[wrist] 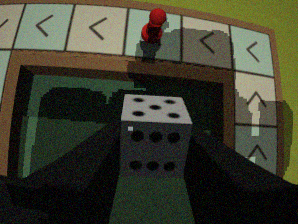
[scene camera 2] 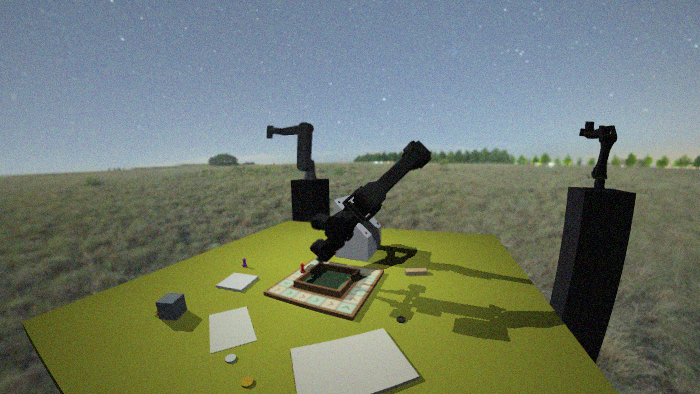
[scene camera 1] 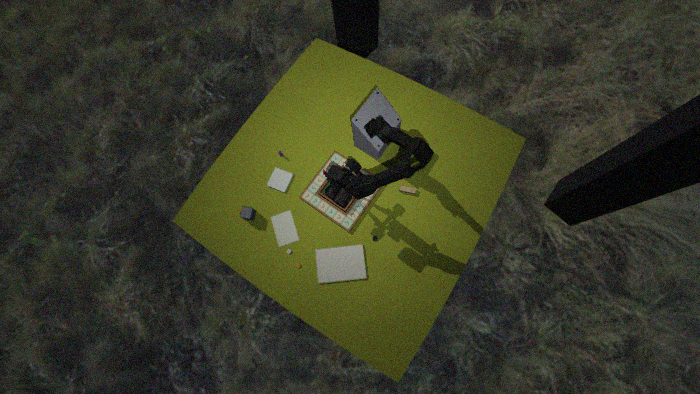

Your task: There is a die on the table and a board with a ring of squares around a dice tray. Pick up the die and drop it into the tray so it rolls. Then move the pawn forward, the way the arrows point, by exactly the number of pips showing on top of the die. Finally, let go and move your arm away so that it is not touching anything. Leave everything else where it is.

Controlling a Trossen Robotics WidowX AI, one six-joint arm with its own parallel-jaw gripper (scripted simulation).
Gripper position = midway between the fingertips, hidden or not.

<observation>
The gripper (scene camera 2: pixel 321 258) holds a grey die (wrist: pixel 155 130).
The gripper shows as well in the wrist view (wrist: pixel 152 132). Scene camera 1 does not show the grey die, which is hidden by the gripper.
</observation>
